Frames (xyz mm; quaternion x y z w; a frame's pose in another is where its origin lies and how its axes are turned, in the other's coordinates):
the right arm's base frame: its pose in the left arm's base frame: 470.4 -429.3 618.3 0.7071 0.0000 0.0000 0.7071
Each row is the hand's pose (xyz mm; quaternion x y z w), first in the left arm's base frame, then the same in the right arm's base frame.
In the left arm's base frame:
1: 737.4 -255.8 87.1 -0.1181 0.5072 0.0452 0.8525
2: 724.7 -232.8 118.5 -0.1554 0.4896 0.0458 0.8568
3: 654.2 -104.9 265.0 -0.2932 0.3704 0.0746 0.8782
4: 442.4 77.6 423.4 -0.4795 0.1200 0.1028 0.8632
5: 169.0 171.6 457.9 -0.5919 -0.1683 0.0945 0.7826
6: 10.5 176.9 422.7 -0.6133 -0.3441 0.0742 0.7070
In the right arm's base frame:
1: 267.0 -531.2 -173.5 -0.6863 0.3906 -0.3267 0.5193
2: 254.3 -499.8 -196.5 -0.7157 0.3786 -0.3138 0.4959
3: 183.8 -353.3 -324.4 -0.8283 0.3147 -0.2092 0.4137
4: -28.0 -194.9 -506.9 -0.9494 0.1575 -0.0122 0.2713
5: -301.4 -160.4 -600.9 -0.9719 -0.0522 0.1858 0.1348
6: -459.9 -195.6 -606.2 -0.9336 -0.1909 0.2958 0.0663

